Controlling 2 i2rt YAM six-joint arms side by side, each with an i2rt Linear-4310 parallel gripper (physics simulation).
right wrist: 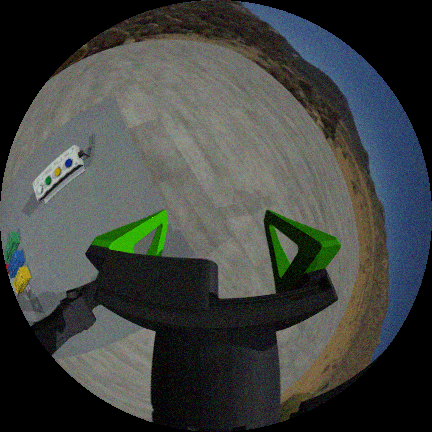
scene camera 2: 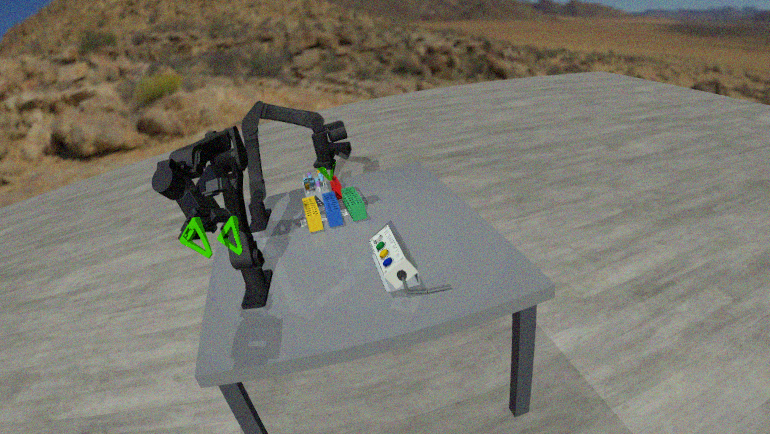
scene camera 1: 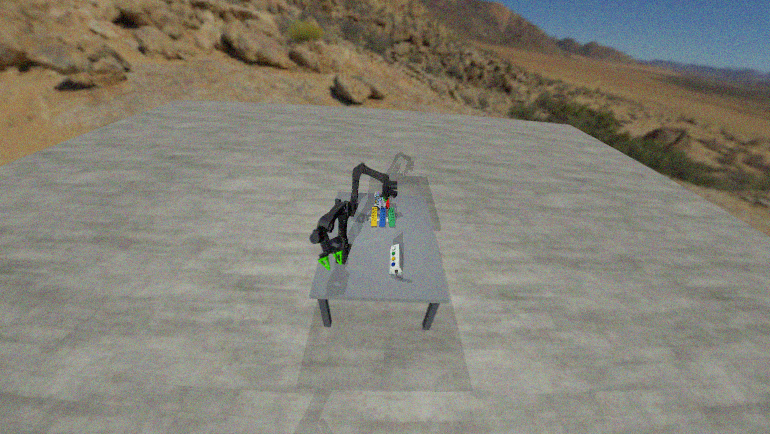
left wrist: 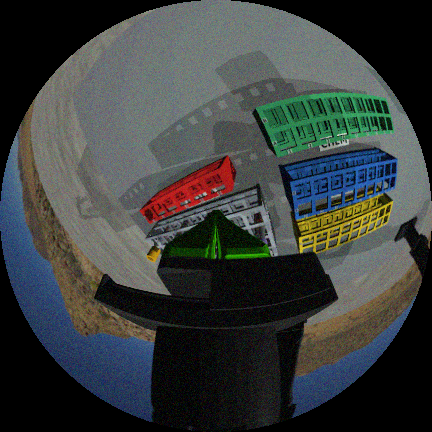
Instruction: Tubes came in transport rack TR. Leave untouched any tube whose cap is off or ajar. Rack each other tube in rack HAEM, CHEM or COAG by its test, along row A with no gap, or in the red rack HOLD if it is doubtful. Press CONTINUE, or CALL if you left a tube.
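Frame: origin at the left arm's base, x ahead, y right, z down, level; millimetres.
Seen in the pictures: left gripper, fingertip midpoint: (scene camera 2: 330, 180) (scene camera 1: 385, 201) (left wrist: 215, 215); right gripper, fingertip midpoint: (right wrist: 215, 214) (scene camera 2: 226, 254) (scene camera 1: 335, 267); left arm's base, origin of the base link: (scene camera 2: 260, 221) (scene camera 1: 352, 209); right arm's base, origin of the base link: (right wrist: 90, 294) (scene camera 2: 258, 289) (scene camera 1: 343, 253).
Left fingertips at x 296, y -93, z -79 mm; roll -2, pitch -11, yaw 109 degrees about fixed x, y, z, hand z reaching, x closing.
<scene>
Pixels of each thing's top centre, then the offset from my left fingertips to it. "*": a spot on its surface instead. Level surfaces: height alone.
- pale transport rack TR, surface spot: (left wrist: 261, 200) * dy +43, dx -12, dz +32 mm
- orange-capped tube, middle of its top: (left wrist: 150, 258) dy -117, dx -48, dz -16 mm
- green rack, middle of its top: (left wrist: 351, 114) (scene camera 2: 351, 195) (scene camera 1: 391, 214) dy +159, dx +75, dz +21 mm
- blue rack, middle of its top: (left wrist: 361, 183) (scene camera 2: 330, 200) (scene camera 1: 382, 214) dy +174, dx -2, dz +21 mm
- yellow rack, middle of its top: (left wrist: 355, 229) (scene camera 2: 310, 205) (scene camera 1: 374, 213) dy +186, dx -75, dz +21 mm
- white button box, middle of its top: (scene camera 2: 389, 241) (right wrist: 49, 167) (scene camera 1: 396, 254) dy +644, dx +166, dz -5 mm
- table, its level: dz +79 mm
My left gripper (left wrist: 215, 215) (scene camera 2: 328, 176) is shut with its fingertips together, low over the pale transport rack TR (left wrist: 261, 200). The fingers hide much of that rack and most tubes. An orange-capped tube (left wrist: 153, 254) shows at its left end in the left wrist view. The red rack HOLD (left wrist: 190, 184) (scene camera 2: 336, 187) stands beside TR. A green rack (left wrist: 266, 133) (scene camera 2: 354, 204), a blue rack (left wrist: 289, 186) (scene camera 2: 332, 209) and a yellow rack (scene camera 2: 312, 214) (scene camera 1: 374, 216) stand in a group. A CHEM label lies between green and blue. My right gripper (right wrist: 215, 214) (scene camera 2: 225, 254) (scene camera 1: 333, 265) is open and empty.
A white button box (scene camera 1: 395, 259) (scene camera 2: 397, 271) (right wrist: 74, 153) with green, yellow and blue buttons stands on the table (scene camera 2: 334, 323), nearer the camera than the racks in scene camera 2. A cable comes out of its near end. The right arm is folded high at the table's edge.
</scene>
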